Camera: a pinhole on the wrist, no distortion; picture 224 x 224 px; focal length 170.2 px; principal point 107.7 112.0 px. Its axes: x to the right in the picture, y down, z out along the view. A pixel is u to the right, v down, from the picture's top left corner.
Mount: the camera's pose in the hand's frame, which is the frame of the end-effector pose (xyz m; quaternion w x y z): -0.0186 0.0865 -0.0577 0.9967 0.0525 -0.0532 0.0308
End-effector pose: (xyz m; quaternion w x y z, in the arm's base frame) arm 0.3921 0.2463 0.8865 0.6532 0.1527 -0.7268 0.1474
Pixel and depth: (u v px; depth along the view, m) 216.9 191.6 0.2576
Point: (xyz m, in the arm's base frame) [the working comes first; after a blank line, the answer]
In the camera's frame: 0.1653 0.1205 0.2576

0.0977 0.3196 0.9705
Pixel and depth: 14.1 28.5 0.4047
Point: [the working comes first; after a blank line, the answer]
In the camera's frame: -0.2226 -0.1985 0.4047

0.2184 -0.0208 0.5919
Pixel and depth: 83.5 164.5 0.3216
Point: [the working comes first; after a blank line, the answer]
In the camera's frame: -0.0457 0.0992 0.3216

0.1012 0.2739 0.7538
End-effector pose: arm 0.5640 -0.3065 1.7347 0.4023 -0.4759 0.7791 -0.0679
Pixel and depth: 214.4 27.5 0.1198
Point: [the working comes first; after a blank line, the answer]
In the camera's frame: 0.0751 -0.0595 0.1198

0.5840 -0.3169 1.6568
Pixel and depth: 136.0 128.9 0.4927
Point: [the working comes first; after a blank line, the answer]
In the camera's frame: 0.0819 0.0489 0.4927

0.8093 -0.1441 1.3917
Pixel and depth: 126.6 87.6 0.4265
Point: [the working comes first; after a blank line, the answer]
In the camera's frame: 0.0474 -0.0611 0.4265

0.8296 -0.2063 1.5075
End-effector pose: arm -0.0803 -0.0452 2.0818 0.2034 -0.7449 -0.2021 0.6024
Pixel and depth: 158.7 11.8 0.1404
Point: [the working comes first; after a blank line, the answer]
In the camera's frame: 0.0421 -0.0827 0.1404

-0.1538 -0.0258 2.0599
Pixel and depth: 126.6 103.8 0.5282
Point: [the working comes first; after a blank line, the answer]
In the camera's frame: 0.0587 -0.0254 0.5282

-0.5413 -0.0307 1.9986
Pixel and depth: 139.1 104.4 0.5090
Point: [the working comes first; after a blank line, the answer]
In the camera's frame: 0.0939 -0.0227 0.5090

-0.5193 -0.0171 1.9678
